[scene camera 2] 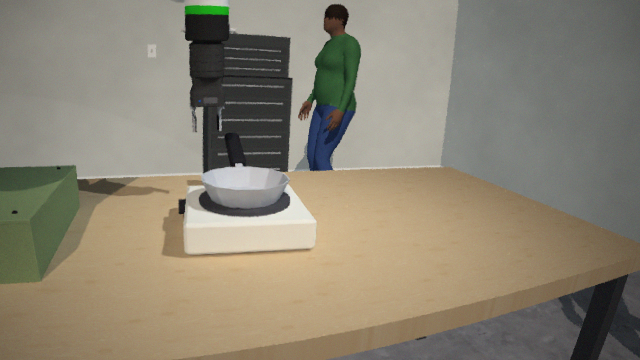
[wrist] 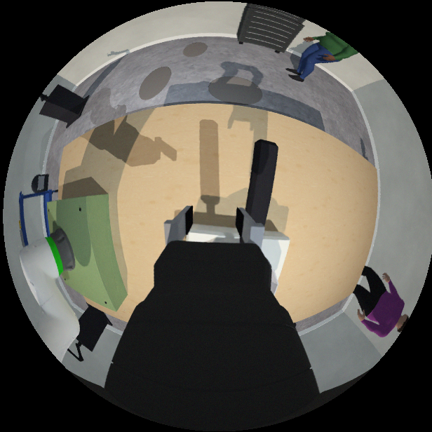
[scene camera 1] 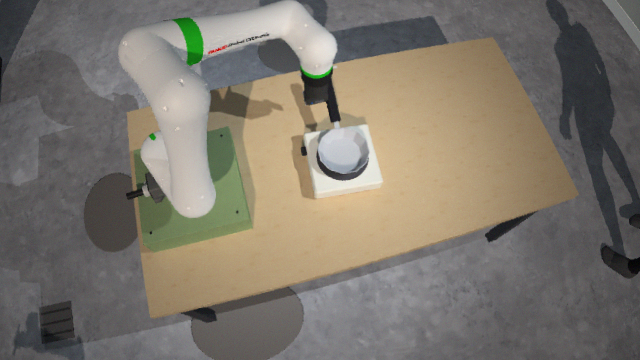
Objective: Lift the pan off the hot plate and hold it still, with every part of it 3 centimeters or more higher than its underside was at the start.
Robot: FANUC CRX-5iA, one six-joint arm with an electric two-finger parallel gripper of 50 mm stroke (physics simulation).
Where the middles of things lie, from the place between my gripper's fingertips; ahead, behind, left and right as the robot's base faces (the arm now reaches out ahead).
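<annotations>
The white hot plate (scene camera 2: 209,228) is 180 mm to the right of my hand, and it's 140 mm below it and 50 mm ahead of it. As for the light grey pan (scene camera 2: 238,187), that's 50 mm ahead of my hand as well, 80 mm to the right of it and 60 mm below it.
</annotations>
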